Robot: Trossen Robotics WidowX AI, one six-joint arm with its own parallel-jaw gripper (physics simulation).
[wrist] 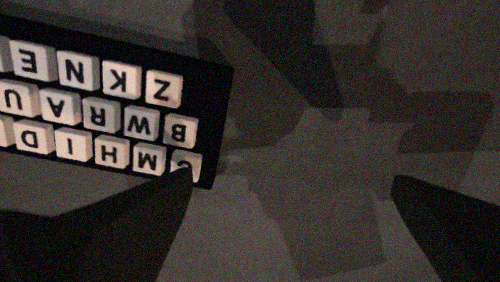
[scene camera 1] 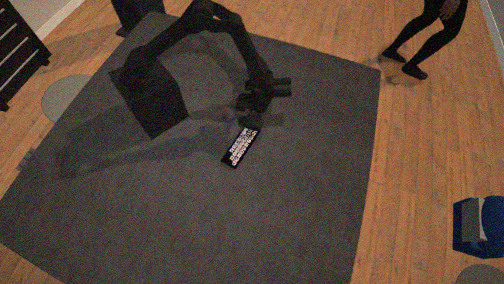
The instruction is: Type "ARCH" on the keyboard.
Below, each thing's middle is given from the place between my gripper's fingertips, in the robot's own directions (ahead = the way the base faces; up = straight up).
I see the black keyboard (scene camera 1: 236,152) 13 cm to the right of my hand, 2 cm behind it and 1 cm below it.
